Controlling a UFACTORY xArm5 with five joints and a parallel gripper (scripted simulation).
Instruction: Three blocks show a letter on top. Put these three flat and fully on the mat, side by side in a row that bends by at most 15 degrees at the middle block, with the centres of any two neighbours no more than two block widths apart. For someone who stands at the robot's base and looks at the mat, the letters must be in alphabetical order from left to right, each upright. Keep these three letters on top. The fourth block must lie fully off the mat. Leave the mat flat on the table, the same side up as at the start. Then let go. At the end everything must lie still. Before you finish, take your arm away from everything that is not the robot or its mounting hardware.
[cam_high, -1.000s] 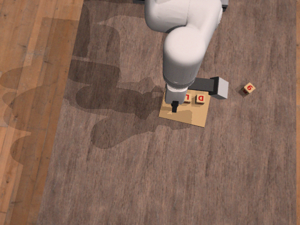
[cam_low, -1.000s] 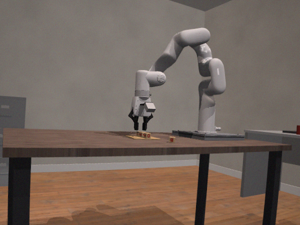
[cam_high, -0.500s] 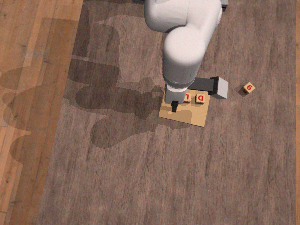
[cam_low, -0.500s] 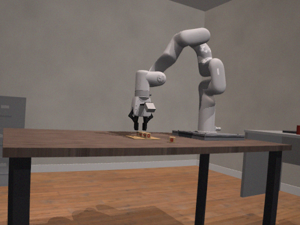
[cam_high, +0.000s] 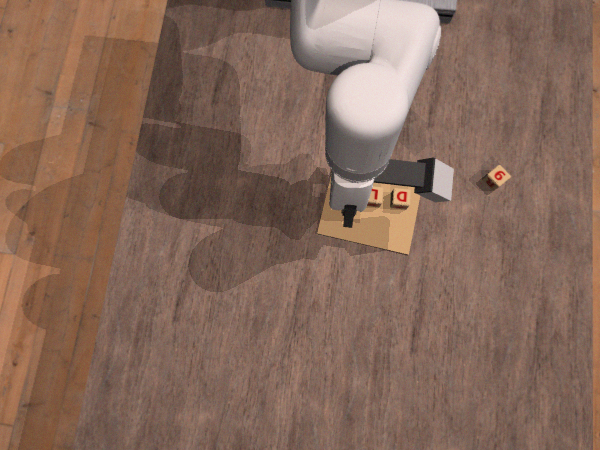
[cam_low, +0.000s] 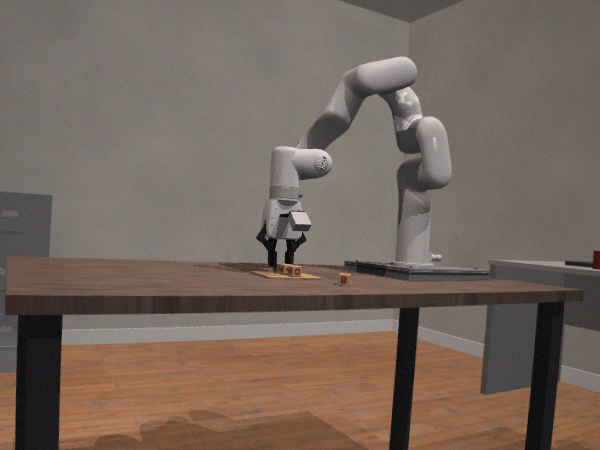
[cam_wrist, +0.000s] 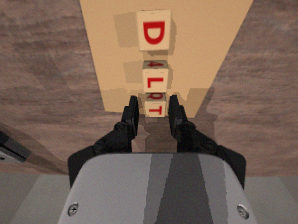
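The tan mat is 40 mm to the left of my hand and 40 mm below it.
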